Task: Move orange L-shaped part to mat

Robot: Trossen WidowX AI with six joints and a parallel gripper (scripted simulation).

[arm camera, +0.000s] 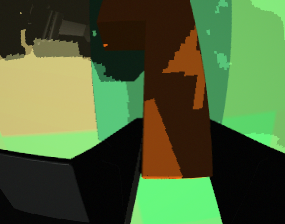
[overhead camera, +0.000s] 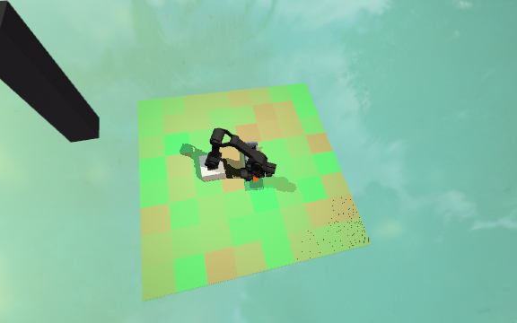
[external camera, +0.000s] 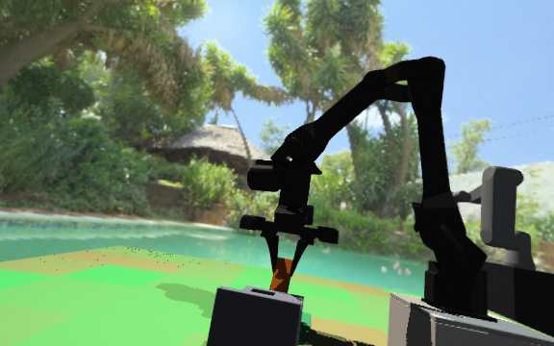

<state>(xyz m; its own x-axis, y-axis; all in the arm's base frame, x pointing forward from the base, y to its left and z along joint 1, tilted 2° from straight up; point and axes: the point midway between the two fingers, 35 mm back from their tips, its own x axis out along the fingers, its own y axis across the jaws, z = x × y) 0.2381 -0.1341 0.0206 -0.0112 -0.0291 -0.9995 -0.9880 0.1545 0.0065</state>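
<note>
Now: gripper tip 10 mm past the orange L-shaped part, 30 mm to the right of it and 30 mm above it. From my gripper tip the other things lie so: green mat: 20 mm to the left, 90 mm below.
</note>
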